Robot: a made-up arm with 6 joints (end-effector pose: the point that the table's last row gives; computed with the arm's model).
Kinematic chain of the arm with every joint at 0, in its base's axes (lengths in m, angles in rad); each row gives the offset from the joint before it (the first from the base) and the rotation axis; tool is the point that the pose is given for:
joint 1: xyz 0 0 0.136 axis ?
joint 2: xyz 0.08 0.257 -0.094 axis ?
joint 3: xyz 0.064 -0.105 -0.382 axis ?
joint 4: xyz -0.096 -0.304 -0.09 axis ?
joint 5: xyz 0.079 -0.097 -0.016 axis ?
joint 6: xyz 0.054 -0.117 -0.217 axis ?
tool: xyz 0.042 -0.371 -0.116
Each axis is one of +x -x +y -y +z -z.
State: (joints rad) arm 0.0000 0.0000 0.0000 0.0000 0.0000 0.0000
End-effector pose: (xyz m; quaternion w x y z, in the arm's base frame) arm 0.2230 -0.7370 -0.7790 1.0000 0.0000 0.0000 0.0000
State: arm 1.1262 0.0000 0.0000 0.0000 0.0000 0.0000
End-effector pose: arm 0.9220 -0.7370 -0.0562 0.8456 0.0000 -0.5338 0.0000
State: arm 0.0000 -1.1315 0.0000 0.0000 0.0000 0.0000
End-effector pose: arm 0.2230 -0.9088 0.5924 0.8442 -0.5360 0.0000 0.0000
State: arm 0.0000 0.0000 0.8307 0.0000 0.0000 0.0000
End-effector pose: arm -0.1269 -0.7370 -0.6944 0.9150 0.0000 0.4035 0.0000
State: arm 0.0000 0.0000 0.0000 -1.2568 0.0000 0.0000
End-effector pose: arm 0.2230 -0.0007 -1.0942 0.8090 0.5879 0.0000 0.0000
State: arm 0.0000 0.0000 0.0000 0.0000 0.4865 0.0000
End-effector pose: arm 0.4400 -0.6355 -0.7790 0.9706 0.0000 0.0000 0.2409
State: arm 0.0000 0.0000 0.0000 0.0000 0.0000 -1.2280
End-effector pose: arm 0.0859 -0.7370 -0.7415 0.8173 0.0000 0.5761 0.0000
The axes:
joint 1: -y
joint 2: +x
joint 3: +y
joint 4: -x
joint 5: +z
joint 6: -y

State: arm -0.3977 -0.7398 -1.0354 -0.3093 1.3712 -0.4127
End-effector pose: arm 0.7465 -0.2176 -0.1320 0.5440 -0.4203 0.0005 0.7262
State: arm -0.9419 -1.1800 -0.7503 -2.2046 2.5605 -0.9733
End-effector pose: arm 0.2384 0.1866 0.1854 0.2801 0.1594 -0.3391 0.8838
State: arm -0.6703 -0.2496 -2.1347 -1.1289 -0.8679 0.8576
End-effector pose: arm 0.5461 -0.1816 -0.5975 0.5783 0.5624 -0.5836 -0.0931
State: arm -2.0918 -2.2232 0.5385 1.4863 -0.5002 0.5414
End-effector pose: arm 0.2582 0.7956 -0.3429 0.2118 0.2661 0.1916 -0.9207
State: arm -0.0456 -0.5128 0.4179 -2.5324 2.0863 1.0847
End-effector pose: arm 0.5493 -0.3104 0.0474 0.0300 0.5444 -0.8358 0.0637
